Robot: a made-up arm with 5 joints.
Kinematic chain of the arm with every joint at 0, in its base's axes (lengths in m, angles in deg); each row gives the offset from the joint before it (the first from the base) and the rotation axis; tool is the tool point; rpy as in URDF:
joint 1: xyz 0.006 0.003 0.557 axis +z
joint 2: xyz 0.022 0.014 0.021 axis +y
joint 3: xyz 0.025 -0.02 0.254 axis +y
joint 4: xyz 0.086 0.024 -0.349 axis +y
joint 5: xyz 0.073 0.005 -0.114 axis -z
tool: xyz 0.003 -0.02 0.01 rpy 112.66 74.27 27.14
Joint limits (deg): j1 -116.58..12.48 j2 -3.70..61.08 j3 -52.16..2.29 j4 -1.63..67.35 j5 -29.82..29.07
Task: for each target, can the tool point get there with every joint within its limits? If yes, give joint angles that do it. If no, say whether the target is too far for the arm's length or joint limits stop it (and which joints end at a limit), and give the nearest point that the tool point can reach.
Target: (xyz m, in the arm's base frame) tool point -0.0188 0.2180 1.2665
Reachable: no: joint limits stop it (at a limit: joint 1, joint 2, joint 3, joint 4, joint 5) | nearest point 0.4940 0.1183 0.7246 | short by 0.753 m
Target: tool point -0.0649 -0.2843 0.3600
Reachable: yes | joints -104.45 18.30 -30.49 42.79 -0.65
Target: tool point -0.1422 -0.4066 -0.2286
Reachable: no: too far | nearest point -0.1037 -0.3002 0.1908 | short by 0.434 m
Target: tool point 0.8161 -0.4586 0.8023
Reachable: no: too far | nearest point 0.4481 -0.2489 0.6979 | short by 0.436 m
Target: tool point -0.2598 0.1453 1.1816
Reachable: no: joint limits stop it (at a limit: joint 2, joint 3, joint 4, joint 5) | nearest point -0.1164 0.0686 0.4635 | short by 0.736 m
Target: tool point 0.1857 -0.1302 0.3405
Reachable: yes | joints -37.37 18.16 -19.80 33.87 20.32
